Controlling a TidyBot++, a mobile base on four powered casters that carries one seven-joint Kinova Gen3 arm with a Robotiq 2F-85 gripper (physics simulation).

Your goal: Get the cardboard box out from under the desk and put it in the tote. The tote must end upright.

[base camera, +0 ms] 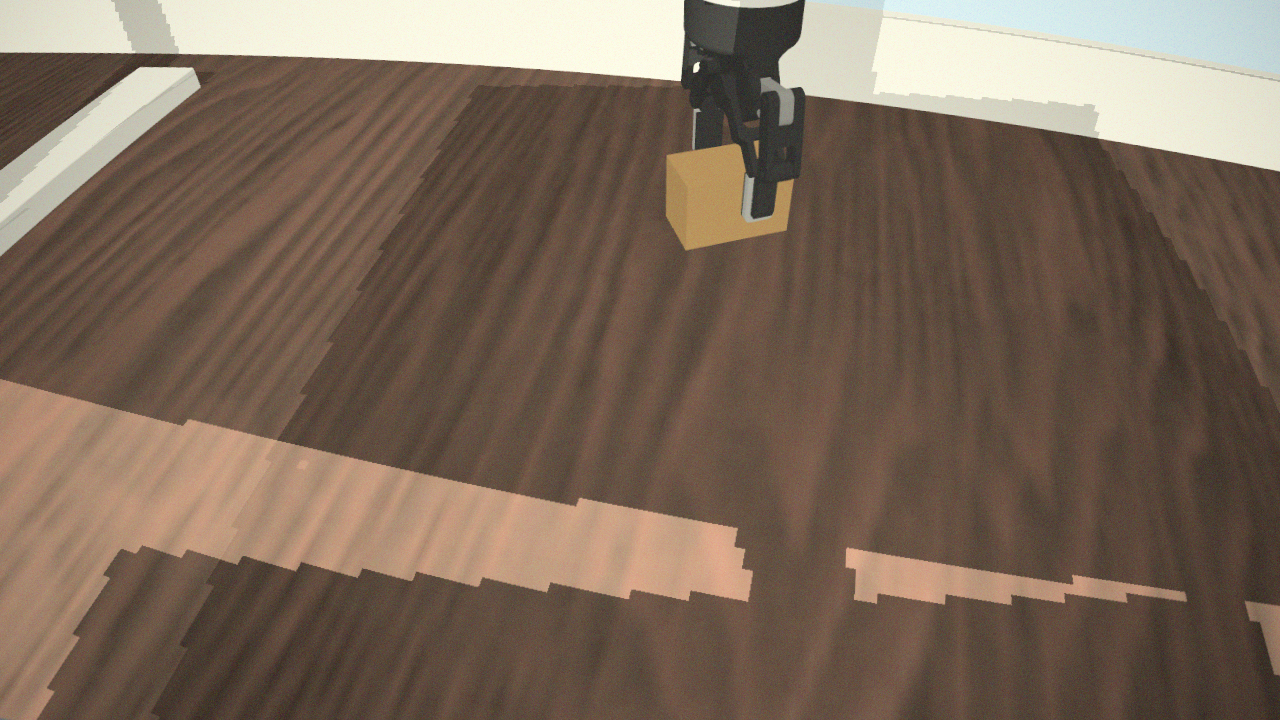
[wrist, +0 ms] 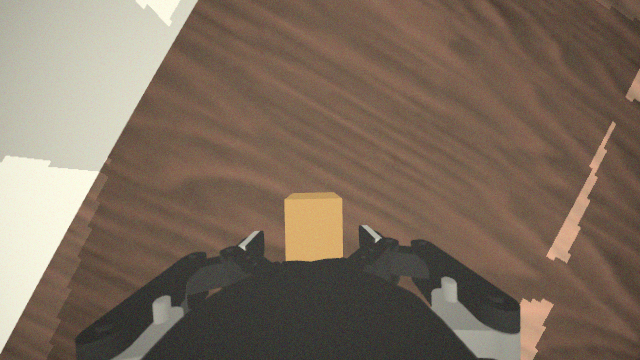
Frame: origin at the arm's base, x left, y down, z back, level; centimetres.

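Where they show: gripper, between the fingertips: [base camera: 730,183] [wrist: 312,238].
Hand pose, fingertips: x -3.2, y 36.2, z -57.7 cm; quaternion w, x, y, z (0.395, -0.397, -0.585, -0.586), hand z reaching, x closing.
After its pixels a point has its place.
The cardboard box [base camera: 711,201] @(x -1.8, y 35.7, z -54.6 cm) [wrist: 313,227] @(x -4.8, y 34.2, z -58.2 cm) is a plain tan block on the dark wood floor. My gripper [base camera: 732,170] @(x -3.2, y 36.2, z -57.7 cm) [wrist: 312,238] @(x -3.2, y 36.2, z -57.7 cm) is open and points down over the box. In the base camera view one finger stands in front of the box's near face and the other finger is partly behind it. In the wrist view the box lies between the two fingertips, with a gap on each side; its lower part is hidden by the gripper body. The tote and the desk do not show in either view.
A pale wall [base camera: 375,35] @(x 34.1, y 36.8, z -87.3 cm) [wrist: 65,90] @(x -8.4, y 34.7, z -79.8 cm) runs along the far edge of the floor. A long white bar [base camera: 116,125] lies on the floor at the left in the base camera view. Shadows and bright light patches cross the wood floor [base camera: 626,376] @(x 3.4, y 39.6, z -41.4 cm).
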